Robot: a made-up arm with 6 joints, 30 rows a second.
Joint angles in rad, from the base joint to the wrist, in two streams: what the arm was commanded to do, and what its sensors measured. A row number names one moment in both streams.
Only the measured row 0 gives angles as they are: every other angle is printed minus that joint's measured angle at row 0.
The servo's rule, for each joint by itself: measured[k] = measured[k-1] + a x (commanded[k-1-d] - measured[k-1]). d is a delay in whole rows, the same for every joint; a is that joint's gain. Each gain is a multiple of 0.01, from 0.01 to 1. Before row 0 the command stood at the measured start. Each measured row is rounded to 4 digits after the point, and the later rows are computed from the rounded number. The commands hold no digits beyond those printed.
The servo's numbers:
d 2
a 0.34 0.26 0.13 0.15 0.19 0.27
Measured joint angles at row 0:
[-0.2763, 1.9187, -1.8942, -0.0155, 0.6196, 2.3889]
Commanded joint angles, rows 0 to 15:
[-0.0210, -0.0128, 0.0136, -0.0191, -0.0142, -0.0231]
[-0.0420, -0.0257, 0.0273, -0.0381, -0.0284, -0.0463]
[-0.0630, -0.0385, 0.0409, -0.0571, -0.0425, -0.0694]
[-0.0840, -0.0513, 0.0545, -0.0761, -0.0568, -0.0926]
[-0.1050, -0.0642, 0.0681, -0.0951, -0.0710, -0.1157]
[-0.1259, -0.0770, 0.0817, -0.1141, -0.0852, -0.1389]
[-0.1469, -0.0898, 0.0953, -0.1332, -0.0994, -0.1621]
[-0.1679, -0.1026, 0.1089, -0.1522, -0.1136, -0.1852]
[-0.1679, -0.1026, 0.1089, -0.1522, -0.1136, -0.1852]
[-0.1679, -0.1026, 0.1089, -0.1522, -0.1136, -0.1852]
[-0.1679, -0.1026, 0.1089, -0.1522, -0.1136, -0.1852]
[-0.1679, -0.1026, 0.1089, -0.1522, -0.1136, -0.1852]
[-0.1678, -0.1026, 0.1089, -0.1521, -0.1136, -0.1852]
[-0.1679, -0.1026, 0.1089, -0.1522, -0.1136, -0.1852]
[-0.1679, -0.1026, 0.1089, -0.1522, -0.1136, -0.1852]
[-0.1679, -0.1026, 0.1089, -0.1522, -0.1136, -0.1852]
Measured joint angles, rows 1 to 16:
[0.0000, 0.0000, 0.0000, 0.0000, 0.0000, 0.0000]
[0.0000, 0.0000, 0.0000, 0.0000, 0.0000, 0.0000]
[-0.0071, -0.0033, 0.0018, -0.0029, -0.0027, -0.0062]
[-0.0190, -0.0091, 0.0051, -0.0082, -0.0076, -0.0170]
[-0.0340, -0.0167, 0.0098, -0.0155, -0.0142, -0.0311]
[-0.0510, -0.0257, 0.0156, -0.0246, -0.0223, -0.0477]
[-0.0694, -0.0357, 0.0224, -0.0352, -0.0316, -0.0661]
[-0.0886, -0.0464, 0.0301, -0.0470, -0.0418, -0.0858]
[-0.1084, -0.0577, 0.0386, -0.0599, -0.0527, -0.1064]
[-0.1286, -0.0694, 0.0477, -0.0737, -0.0643, -0.1277]
[-0.1420, -0.0780, 0.0557, -0.0855, -0.0737, -0.1432]
[-0.1508, -0.0844, 0.0626, -0.0955, -0.0813, -0.1545]
[-0.1566, -0.0891, 0.0686, -0.1040, -0.0874, -0.1628]
[-0.1604, -0.0926, 0.0738, -0.1112, -0.0924, -0.1688]
[-0.1629, -0.0952, 0.0784, -0.1173, -0.0964, -0.1732]
[-0.1646, -0.0971, 0.0824, -0.1225, -0.0997, -0.1764]

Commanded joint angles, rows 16 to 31:
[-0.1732, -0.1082, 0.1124, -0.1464, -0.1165, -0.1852]
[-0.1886, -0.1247, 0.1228, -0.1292, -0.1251, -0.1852]
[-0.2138, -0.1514, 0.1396, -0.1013, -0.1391, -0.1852]
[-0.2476, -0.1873, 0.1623, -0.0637, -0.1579, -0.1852]
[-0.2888, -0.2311, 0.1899, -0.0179, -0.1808, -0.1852]
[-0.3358, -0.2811, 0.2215, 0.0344, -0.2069, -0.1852]
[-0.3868, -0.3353, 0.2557, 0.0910, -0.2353, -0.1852]
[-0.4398, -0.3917, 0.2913, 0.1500, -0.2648, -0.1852]
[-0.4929, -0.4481, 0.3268, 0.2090, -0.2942, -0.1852]
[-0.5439, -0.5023, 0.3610, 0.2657, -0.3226, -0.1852]
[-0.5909, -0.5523, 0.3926, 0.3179, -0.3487, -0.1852]
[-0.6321, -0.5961, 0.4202, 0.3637, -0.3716, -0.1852]
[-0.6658, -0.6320, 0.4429, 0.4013, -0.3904, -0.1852]
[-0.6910, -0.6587, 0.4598, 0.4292, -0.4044, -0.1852]
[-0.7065, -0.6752, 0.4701, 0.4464, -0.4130, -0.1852]
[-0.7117, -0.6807, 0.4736, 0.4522, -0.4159, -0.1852]
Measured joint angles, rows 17 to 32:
[-0.1657, -0.0985, 0.0858, -0.1270, -0.1023, -0.1788]
[-0.1664, -0.0996, 0.0888, -0.1308, -0.1044, -0.1805]
[-0.1687, -0.1018, 0.0919, -0.1331, -0.1067, -0.1818]
[-0.1755, -0.1078, 0.0959, -0.1325, -0.1102, -0.1827]
[-0.1885, -0.1191, 0.1016, -0.1278, -0.1157, -0.1834]
[-0.2086, -0.1368, 0.1095, -0.1182, -0.1237, -0.1839]
[-0.2359, -0.1613, 0.1200, -0.1032, -0.1345, -0.1843]
[-0.2699, -0.1924, 0.1332, -0.0826, -0.1483, -0.1845]
[-0.3096, -0.2296, 0.1491, -0.0566, -0.1648, -0.1847]
[-0.3539, -0.2717, 0.1676, -0.0256, -0.1838, -0.1848]
[-0.4012, -0.3176, 0.1883, 0.0096, -0.2048, -0.1849]
[-0.4497, -0.3656, 0.2108, 0.0480, -0.2272, -0.1850]
[-0.4977, -0.4141, 0.2344, 0.0885, -0.2503, -0.1851]
[-0.5434, -0.4614, 0.2586, 0.1298, -0.2733, -0.1851]
[-0.5850, -0.5058, 0.2826, 0.1705, -0.2955, -0.1851]
[-0.6210, -0.5456, 0.3056, 0.2093, -0.3162, -0.1851]

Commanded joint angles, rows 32 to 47:
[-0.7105, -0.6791, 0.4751, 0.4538, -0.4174, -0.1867]
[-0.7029, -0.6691, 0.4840, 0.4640, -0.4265, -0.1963]
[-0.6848, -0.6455, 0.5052, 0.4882, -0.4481, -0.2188]
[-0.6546, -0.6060, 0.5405, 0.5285, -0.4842, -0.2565]
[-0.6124, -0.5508, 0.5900, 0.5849, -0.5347, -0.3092]
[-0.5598, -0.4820, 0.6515, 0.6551, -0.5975, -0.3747]
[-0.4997, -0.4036, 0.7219, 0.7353, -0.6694, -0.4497]
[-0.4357, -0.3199, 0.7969, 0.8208, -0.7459, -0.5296]
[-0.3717, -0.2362, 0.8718, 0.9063, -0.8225, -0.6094]
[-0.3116, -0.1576, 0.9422, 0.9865, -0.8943, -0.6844]
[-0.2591, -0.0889, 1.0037, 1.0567, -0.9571, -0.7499]
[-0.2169, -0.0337, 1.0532, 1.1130, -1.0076, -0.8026]
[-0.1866, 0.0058, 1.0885, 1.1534, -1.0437, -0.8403]
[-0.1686, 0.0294, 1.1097, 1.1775, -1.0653, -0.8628]
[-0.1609, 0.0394, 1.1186, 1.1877, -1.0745, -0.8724]
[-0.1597, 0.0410, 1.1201, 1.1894, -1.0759, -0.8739]
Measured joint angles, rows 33 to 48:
[-0.6501, -0.5793, 0.3270, 0.2449, -0.3346, -0.1851]
[-0.6710, -0.6057, 0.3461, 0.2760, -0.3500, -0.1851]
[-0.6844, -0.6248, 0.3629, 0.3027, -0.3628, -0.1855]
[-0.6907, -0.6363, 0.3786, 0.3269, -0.3749, -0.1884]
[-0.6887, -0.6387, 0.3951, 0.3511, -0.3888, -0.1966]
[-0.6771, -0.6302, 0.4140, 0.3777, -0.4069, -0.2128]
[-0.6551, -0.6096, 0.4369, 0.4088, -0.4312, -0.2388]
[-0.6227, -0.5764, 0.4648, 0.4457, -0.4628, -0.2755]
[-0.5809, -0.5315, 0.4982, 0.4891, -0.5021, -0.3225]
[-0.5315, -0.4765, 0.5370, 0.5389, -0.5484, -0.3784]
[-0.4772, -0.4140, 0.5805, 0.5940, -0.6005, -0.4408]
[-0.4209, -0.3473, 0.6275, 0.6529, -0.6563, -0.5066]
[-0.3659, -0.2801, 0.6764, 0.7135, -0.7135, -0.5723]
[-0.3152, -0.2160, 0.7254, 0.7734, -0.7694, -0.6345]
[-0.2715, -0.1583, 0.7726, 0.8304, -0.8215, -0.6901]
[-0.2365, -0.1095, 0.8164, 0.8825, -0.8678, -0.7367]

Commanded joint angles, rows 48 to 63:
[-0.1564, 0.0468, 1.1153, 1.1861, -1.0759, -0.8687]
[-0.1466, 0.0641, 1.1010, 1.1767, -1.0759, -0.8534]
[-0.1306, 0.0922, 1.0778, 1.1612, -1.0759, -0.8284]
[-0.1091, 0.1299, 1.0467, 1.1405, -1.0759, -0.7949]
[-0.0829, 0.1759, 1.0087, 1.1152, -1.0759, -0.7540]
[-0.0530, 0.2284, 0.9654, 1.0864, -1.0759, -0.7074]
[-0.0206, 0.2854, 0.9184, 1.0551, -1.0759, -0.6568]
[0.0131, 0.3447, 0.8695, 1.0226, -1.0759, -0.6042]
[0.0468, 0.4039, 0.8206, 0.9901, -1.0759, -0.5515]
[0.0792, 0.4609, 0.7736, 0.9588, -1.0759, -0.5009]
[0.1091, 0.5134, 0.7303, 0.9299, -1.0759, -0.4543]
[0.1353, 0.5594, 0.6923, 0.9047, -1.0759, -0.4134]
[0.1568, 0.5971, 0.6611, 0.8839, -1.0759, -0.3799]
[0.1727, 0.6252, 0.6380, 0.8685, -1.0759, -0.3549]
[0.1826, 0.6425, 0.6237, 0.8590, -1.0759, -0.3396]
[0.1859, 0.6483, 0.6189, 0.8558, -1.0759, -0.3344]
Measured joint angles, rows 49 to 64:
[-0.2108, -0.0708, 0.8557, 0.9283, -0.9071, -0.7733]
[-0.1934, -0.0417, 0.8901, 0.9675, -0.9392, -0.8005]
[-0.1808, -0.0187, 0.9194, 1.0003, -0.9652, -0.8189]
[-0.1692, 0.0028, 0.9430, 1.0268, -0.9862, -0.8282]
[-0.1561, 0.0260, 0.9605, 1.0470, -1.0032, -0.8283]
[-0.1401, 0.0530, 0.9717, 1.0610, -1.0170, -0.8193]
[-0.1207, 0.0850, 0.9765, 1.0691, -1.0282, -0.8017]
[-0.0977, 0.1223, 0.9751, 1.0717, -1.0373, -0.7762]
[-0.0715, 0.1647, 0.9677, 1.0692, -1.0446, -0.7440]
[-0.0427, 0.2115, 0.9549, 1.0622, -1.0505, -0.7063]
[-0.0123, 0.2615, 0.9374, 1.0514, -1.0553, -0.6645]
[0.0188, 0.3133, 0.9161, 1.0375, -1.0592, -0.6203]
[0.0495, 0.3653, 0.8919, 1.0214, -1.0624, -0.5755]
[0.0787, 0.4158, 0.8660, 1.0039, -1.0650, -0.5317]
[0.1053, 0.4629, 0.8394, 0.9859, -1.0671, -0.4907]
[0.1282, 0.5051, 0.8132, 0.9683, -1.0688, -0.4540]

